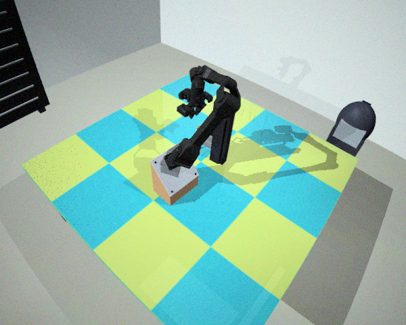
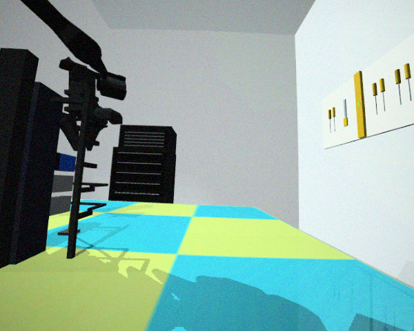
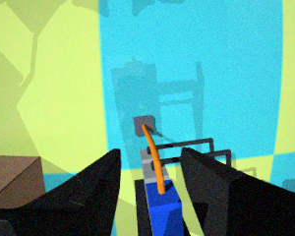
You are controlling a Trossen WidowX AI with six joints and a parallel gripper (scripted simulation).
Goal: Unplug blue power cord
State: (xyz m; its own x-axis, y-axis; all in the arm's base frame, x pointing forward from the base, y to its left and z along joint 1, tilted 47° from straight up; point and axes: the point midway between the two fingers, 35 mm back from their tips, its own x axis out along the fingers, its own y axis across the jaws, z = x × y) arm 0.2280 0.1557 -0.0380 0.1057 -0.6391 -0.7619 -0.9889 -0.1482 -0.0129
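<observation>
Right now the blue plug is 3 cm ahead of my gripper tip, 9 cm to the right of it and 3 cm below it. Round my gripper tip: black upright (5 cm ahead, 18 cm to the right, 4 cm below).
</observation>
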